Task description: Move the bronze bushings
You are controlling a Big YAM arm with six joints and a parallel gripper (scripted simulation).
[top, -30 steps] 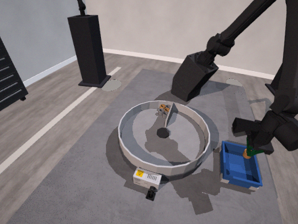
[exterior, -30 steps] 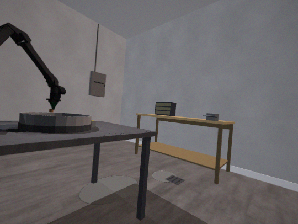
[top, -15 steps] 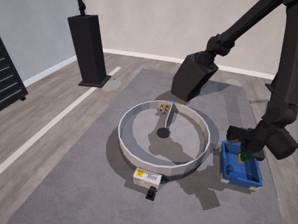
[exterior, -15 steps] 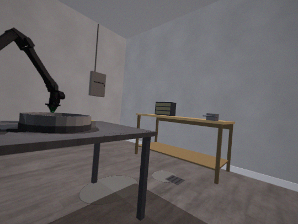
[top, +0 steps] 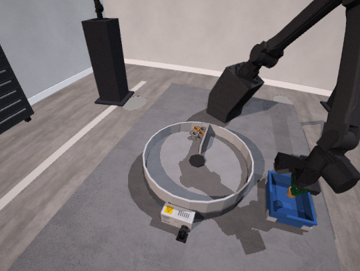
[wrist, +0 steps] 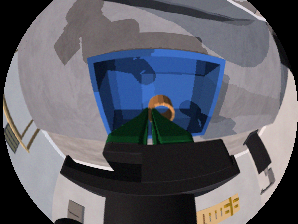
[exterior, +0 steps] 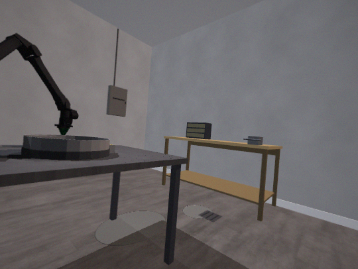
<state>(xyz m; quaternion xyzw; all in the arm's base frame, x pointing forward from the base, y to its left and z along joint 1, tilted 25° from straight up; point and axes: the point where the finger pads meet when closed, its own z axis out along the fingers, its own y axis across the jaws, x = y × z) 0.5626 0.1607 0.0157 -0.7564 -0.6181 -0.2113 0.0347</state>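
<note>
My gripper is now 1 cm past the blue crate and 5 cm above it. Also, from my hand: round turntable 11 cm behind, 34 cm to the right, 3 cm below.
</note>
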